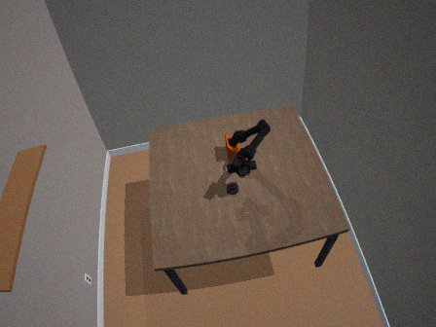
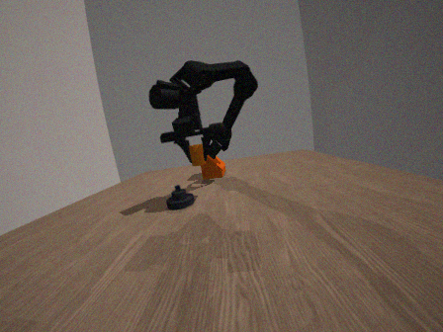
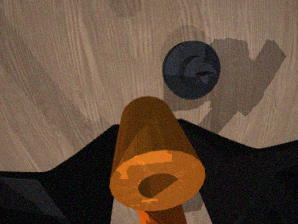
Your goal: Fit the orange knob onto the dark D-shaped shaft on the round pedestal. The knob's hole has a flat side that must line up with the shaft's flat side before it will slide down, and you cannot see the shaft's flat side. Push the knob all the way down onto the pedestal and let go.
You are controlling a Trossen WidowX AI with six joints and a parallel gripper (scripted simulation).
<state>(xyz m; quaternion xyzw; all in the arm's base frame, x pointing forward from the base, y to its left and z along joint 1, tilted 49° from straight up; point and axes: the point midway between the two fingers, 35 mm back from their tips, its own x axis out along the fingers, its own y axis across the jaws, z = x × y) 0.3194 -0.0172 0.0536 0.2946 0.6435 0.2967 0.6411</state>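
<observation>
Now: gripper tip 20 mm short of the dark round pedestal, 70 mm to the left of it and 90 mm above it. Also, from my gripper tip: orange knob 20 mm above.
</observation>
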